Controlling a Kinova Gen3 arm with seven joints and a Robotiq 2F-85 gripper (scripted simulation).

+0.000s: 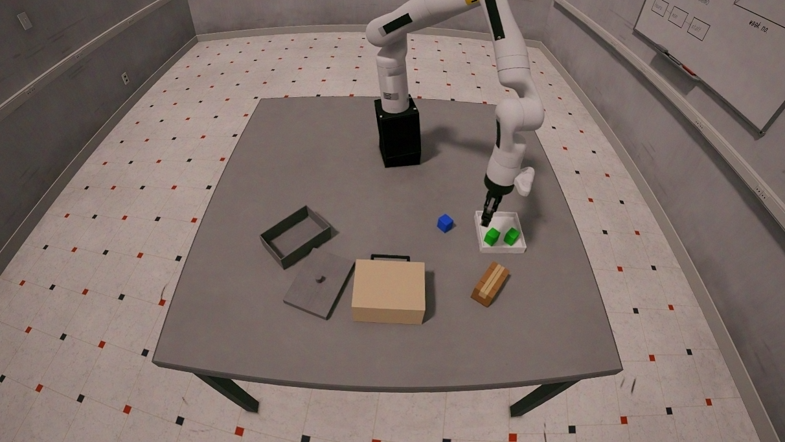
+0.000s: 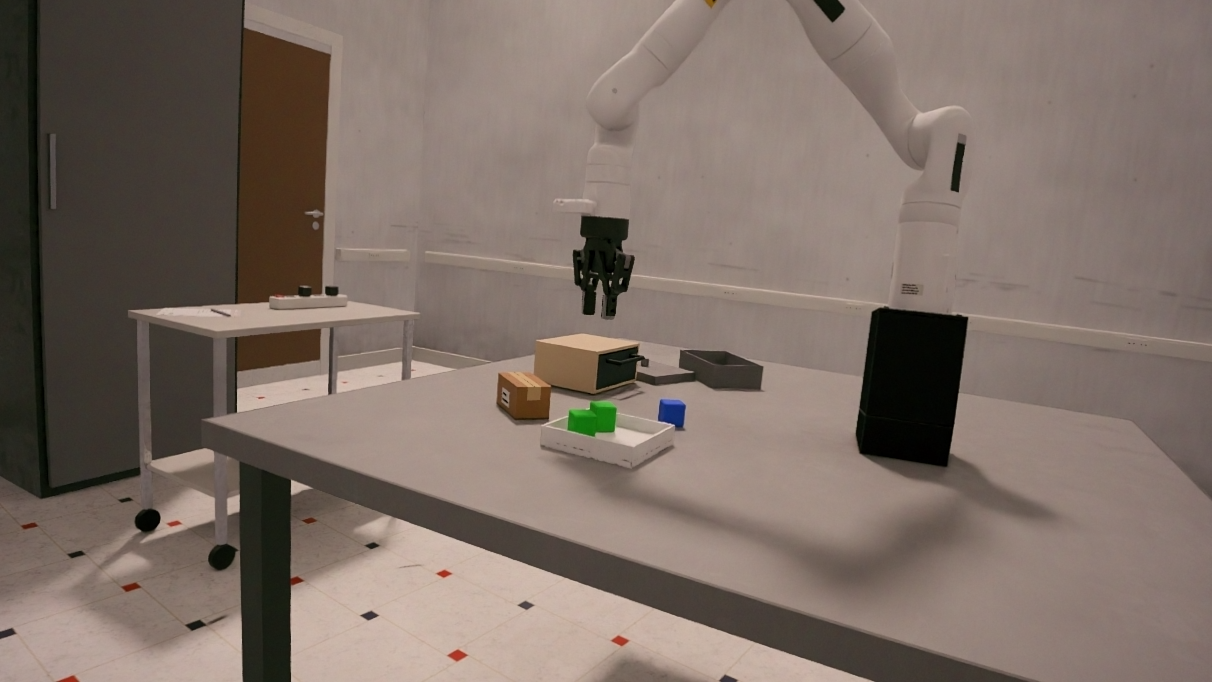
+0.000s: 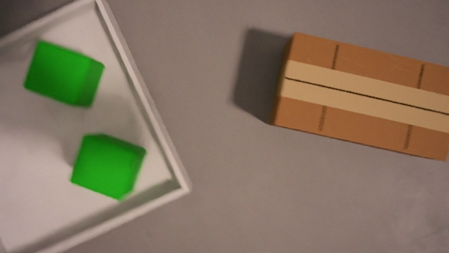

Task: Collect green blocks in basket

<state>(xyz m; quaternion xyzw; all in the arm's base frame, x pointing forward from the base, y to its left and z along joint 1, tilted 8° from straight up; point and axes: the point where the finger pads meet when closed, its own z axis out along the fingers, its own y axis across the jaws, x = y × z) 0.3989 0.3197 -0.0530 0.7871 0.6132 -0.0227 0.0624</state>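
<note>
The lid lies 410 mm to the right of my hand, 190 mm ahead of it and 170 mm below it. Round my hand: white basket: 170 mm below, 100 mm behind, 80 mm to the left; brown cardboard box: 150 mm below, 100 mm ahead, 50 mm to the left; drawer: 220 mm to the right, 170 mm ahead, 150 mm below.
</note>
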